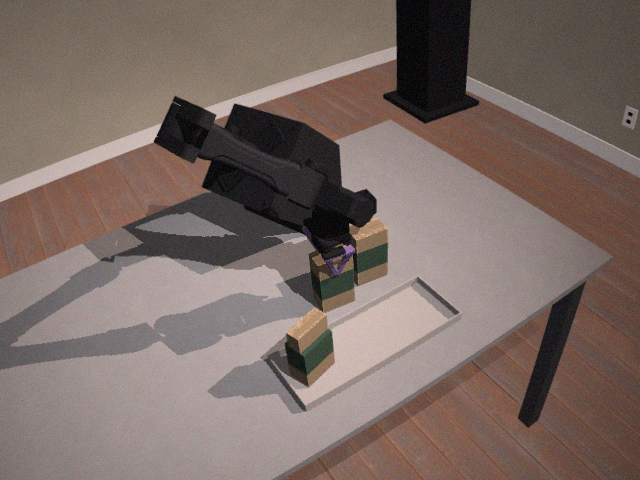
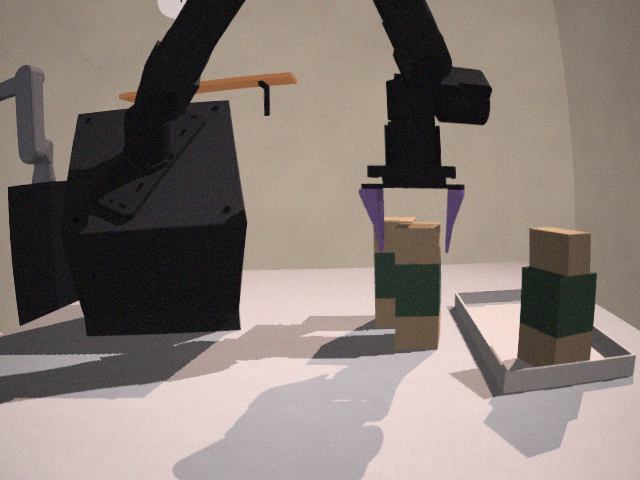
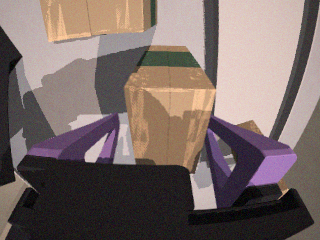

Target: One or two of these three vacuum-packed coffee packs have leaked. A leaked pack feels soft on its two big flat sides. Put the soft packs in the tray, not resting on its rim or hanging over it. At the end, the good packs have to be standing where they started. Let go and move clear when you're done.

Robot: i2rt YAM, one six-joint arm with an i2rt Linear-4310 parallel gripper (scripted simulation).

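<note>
Image 1 shows my gripper, and you'd find the gripper in image 3 as well. There's also a shallow tray in the pictures, along with my gripper.
</note>
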